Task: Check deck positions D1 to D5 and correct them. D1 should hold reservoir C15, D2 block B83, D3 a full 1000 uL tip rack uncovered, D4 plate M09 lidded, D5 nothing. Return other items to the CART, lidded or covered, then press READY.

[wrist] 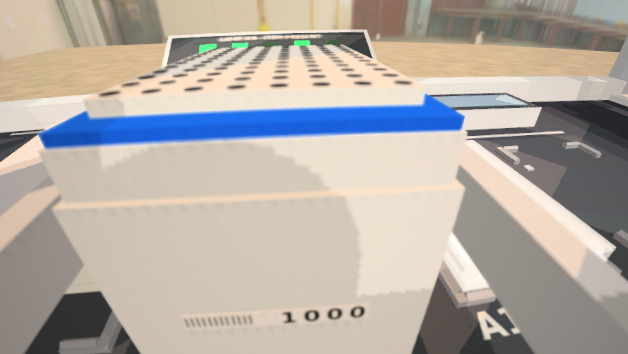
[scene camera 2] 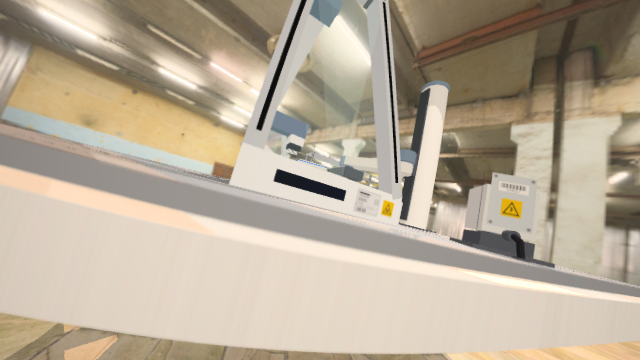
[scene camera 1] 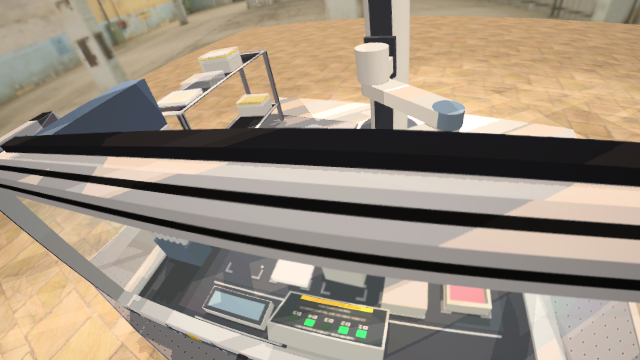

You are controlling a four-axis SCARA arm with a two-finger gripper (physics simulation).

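Places are measured from the arm's base along level axes (x left, y ahead, z down), in millimetres.
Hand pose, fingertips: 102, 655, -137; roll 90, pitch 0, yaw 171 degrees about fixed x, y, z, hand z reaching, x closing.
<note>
Each offset is from my fingertips to the centre of the thing, as dx, dy, dz. "spot": to the spot under its first point.
A white tip rack @(+0, +6, +19) point(wrist: 260, 240) marked 1000, with a blue band and rows of dark round spots on its uncovered top, is between my gripper's @(spot: -12, -53, -26) point(wrist: 275, 141) grey fingers. The gripper is shut on it. In scene camera 1 the rack point(scene camera 1: 345, 276) shows over the D3 corner brackets, partly hidden by the beam. Reservoir @(+249, -19, +55) point(scene camera 1: 467, 294) with pink content sits at D1, a pale block @(+133, +29, +47) point(scene camera 1: 405, 298) at D2, a white plate point(scene camera 1: 292, 273) at D4. Their codes are unreadable. D5 shows bare brackets. The panel point(scene camera 1: 328, 320) lights D1, D2 and D4; D3 and D5 are dark.
The cart @(spot: -625, -618, -66) point(scene camera 1: 273, 85) holds a yellow-banded box @(-657, -396, -258) point(scene camera 1: 220, 61), a grey item @(-630, -269, -238) point(scene camera 1: 202, 79) and a white plate @(-604, -141, -238) point(scene camera 1: 181, 99) on top, and a yellow-topped box @(-684, -523, -33) point(scene camera 1: 253, 105) below. A wide beam point(scene camera 1: 320, 175) crosses the view. A screen point(scene camera 1: 237, 305) point(wrist: 480, 101) stands beside the panel.
</note>
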